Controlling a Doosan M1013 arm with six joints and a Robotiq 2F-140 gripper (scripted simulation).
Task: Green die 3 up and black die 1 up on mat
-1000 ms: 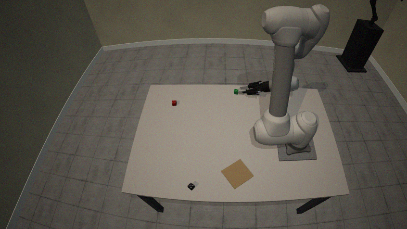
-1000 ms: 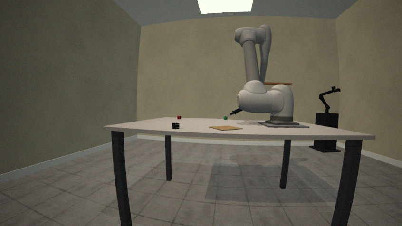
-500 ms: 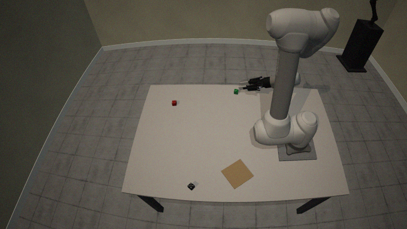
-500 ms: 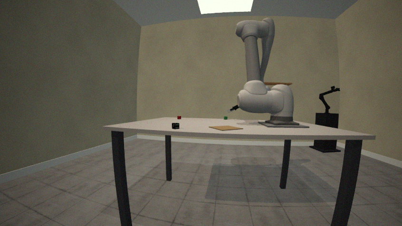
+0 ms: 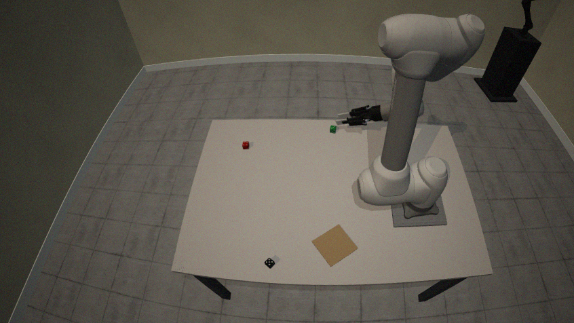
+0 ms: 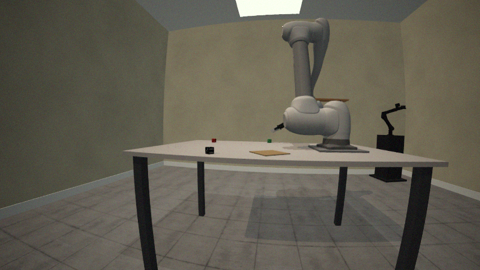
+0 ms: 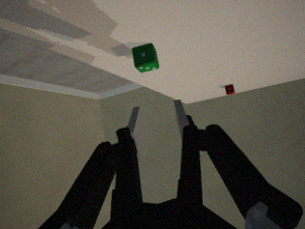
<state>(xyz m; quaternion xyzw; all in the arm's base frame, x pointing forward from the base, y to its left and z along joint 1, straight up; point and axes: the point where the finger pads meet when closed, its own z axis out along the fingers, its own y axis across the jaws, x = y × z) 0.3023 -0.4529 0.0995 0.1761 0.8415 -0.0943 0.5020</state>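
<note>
Now: hand 10 cm above the green die, 4 cm short of it and 2 cm to the left of it. Also, from my hand: red die: 51 cm ahead, 10 cm below, 5 cm to the left; black die: 68 cm to the left, 39 cm ahead, 10 cm below; tan mat: 62 cm to the left, 12 cm ahead, 11 cm below.
</note>
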